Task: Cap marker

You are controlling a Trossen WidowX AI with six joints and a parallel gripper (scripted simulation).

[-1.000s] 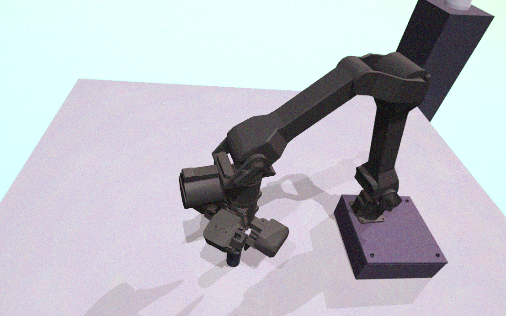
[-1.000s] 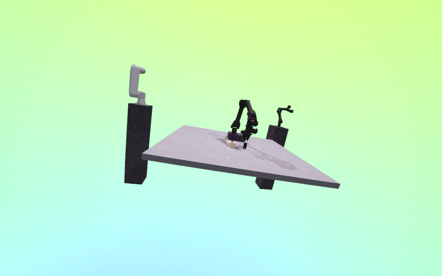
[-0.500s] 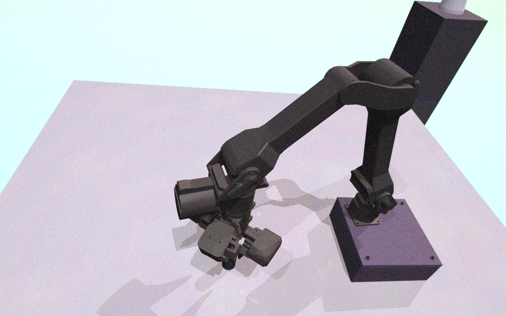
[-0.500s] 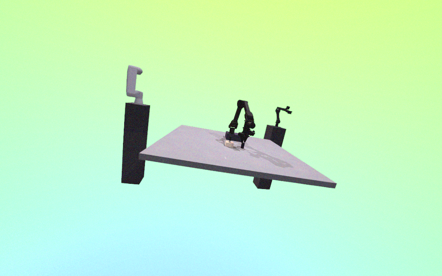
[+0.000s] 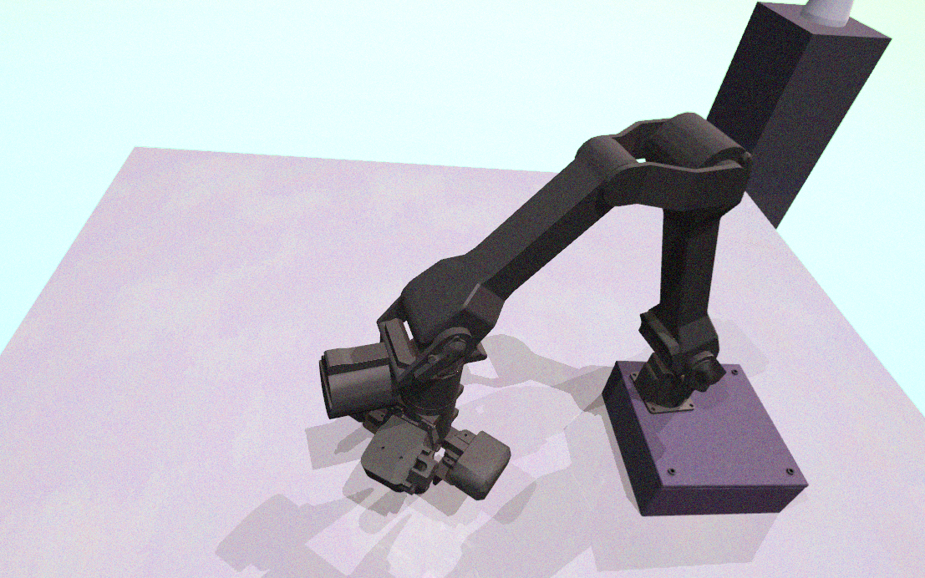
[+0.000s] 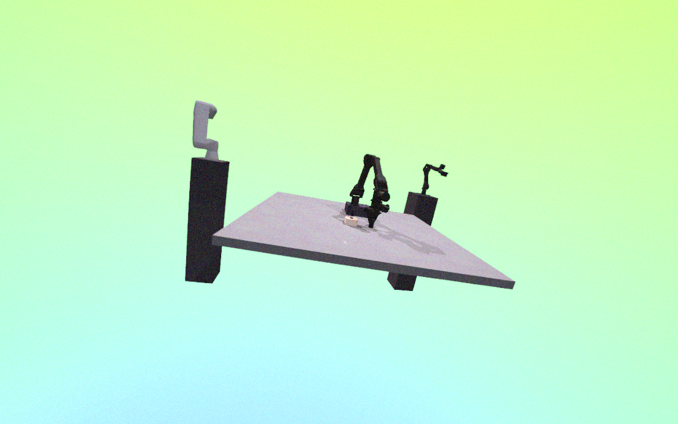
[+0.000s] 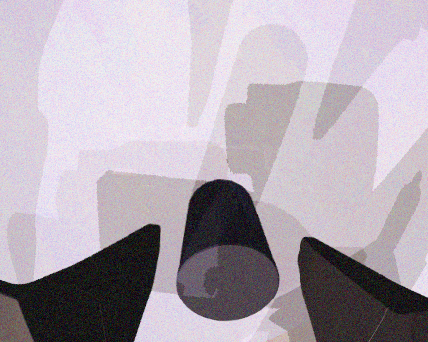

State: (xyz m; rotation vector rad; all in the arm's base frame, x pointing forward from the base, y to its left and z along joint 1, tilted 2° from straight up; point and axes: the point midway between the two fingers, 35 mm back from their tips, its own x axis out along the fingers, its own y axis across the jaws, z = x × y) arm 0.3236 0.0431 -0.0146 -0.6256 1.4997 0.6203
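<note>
My gripper tip is right at the dark cap. Round my gripper tip: holder block 20 mm behind, 130 mm to the right, 10 mm below.
</note>
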